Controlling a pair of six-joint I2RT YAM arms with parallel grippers.
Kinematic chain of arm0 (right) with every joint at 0, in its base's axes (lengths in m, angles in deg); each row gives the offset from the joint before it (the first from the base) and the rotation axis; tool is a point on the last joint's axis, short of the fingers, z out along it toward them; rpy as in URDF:
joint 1: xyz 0 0 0.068 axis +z
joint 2: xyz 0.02 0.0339 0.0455 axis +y
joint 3: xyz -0.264 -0.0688 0 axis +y
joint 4: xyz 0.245 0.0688 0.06 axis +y
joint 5: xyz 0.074 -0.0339 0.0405 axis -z
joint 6: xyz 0.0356 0 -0.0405 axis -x
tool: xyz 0 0 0 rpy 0 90 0
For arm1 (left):
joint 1: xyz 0 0 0.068 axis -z
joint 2: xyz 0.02 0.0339 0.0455 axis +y
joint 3: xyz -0.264 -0.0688 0 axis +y
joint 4: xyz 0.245 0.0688 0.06 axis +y
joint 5: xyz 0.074 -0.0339 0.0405 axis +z
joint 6: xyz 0.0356 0 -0.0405 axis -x
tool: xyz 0 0 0 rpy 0 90 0
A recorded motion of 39 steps. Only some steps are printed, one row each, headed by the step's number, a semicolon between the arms.
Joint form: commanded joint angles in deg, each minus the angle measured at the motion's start. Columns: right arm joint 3, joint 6, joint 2, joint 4, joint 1, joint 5; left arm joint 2, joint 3, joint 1, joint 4, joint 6, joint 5.
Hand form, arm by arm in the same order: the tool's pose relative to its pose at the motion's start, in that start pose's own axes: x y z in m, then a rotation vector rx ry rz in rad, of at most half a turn. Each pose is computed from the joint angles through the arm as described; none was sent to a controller.
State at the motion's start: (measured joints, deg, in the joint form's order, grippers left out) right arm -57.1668 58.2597 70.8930 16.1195 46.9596 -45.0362; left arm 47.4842 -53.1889 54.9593 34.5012 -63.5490 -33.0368
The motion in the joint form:
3: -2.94 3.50 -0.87 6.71 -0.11 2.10; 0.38 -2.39 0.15 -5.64 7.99 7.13
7: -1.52 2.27 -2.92 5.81 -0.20 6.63; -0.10 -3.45 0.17 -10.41 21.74 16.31
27: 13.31 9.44 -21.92 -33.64 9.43 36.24; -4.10 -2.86 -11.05 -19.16 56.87 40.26
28: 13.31 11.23 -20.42 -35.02 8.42 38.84; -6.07 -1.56 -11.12 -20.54 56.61 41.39
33: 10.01 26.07 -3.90 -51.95 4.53 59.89; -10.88 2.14 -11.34 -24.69 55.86 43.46
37: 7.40 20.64 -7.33 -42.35 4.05 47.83; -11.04 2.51 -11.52 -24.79 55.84 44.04
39: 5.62 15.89 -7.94 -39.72 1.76 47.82; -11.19 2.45 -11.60 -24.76 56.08 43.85
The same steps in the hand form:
3: -0.0088 -0.0018 -0.0085 -0.0118 0.0510 -0.0252; -0.0095 0.0193 -0.0060 -0.1616 0.0464 -0.0724
7: -0.0093 0.0013 -0.0143 0.0461 0.1107 -0.0223; -0.0148 0.0325 -0.0140 -0.3470 0.0891 -0.2715
27: -0.0725 0.0260 -0.0563 0.7816 0.0951 -0.5146; 0.0015 0.0534 -0.0623 -1.0218 0.1249 -0.8554
28: -0.0664 0.0203 -0.0540 0.8165 0.1587 -0.5260; -0.0004 0.0483 -0.0675 -1.0588 0.1079 -0.8389
33: -0.0270 -0.0301 -0.0253 1.0644 0.6130 -0.6230; -0.0033 0.0350 -0.0779 -1.1411 0.0572 -0.7952
37: -0.0427 -0.0281 -0.0335 0.9289 0.4245 -0.6112; -0.0017 0.0340 -0.0778 -1.1518 0.0659 -0.7971
39: -0.0436 -0.0352 -0.0453 0.9587 0.4213 -0.5277; -0.0024 0.0338 -0.0786 -1.1522 0.0599 -0.7992

